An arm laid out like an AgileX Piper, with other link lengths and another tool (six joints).
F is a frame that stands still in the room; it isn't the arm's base.
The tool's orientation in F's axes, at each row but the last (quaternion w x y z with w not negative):
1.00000, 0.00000, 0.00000, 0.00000
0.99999, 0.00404, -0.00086, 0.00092
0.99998, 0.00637, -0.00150, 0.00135
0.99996, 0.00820, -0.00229, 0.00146
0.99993, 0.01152, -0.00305, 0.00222
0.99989, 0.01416, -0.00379, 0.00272
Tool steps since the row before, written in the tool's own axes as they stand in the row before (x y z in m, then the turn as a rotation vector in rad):
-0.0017, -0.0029, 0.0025, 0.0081, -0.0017, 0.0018
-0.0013, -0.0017, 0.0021, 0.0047, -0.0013, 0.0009
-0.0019, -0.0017, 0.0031, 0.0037, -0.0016, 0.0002
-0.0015, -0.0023, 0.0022, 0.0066, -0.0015, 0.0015
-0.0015, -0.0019, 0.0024, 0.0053, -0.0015, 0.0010
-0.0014, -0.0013, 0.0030, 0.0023, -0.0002, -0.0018
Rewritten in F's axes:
-0.0017, -0.0029, 0.0025, 0.0081, -0.0017, 0.0018
-0.0013, -0.0017, 0.0021, 0.0047, -0.0013, 0.0009
-0.0019, -0.0017, 0.0031, 0.0037, -0.0016, 0.0002
-0.0015, -0.0023, 0.0022, 0.0066, -0.0015, 0.0015
-0.0015, -0.0020, 0.0023, 0.0053, -0.0015, 0.0010
-0.0014, -0.0014, 0.0030, 0.0023, -0.0001, -0.0018

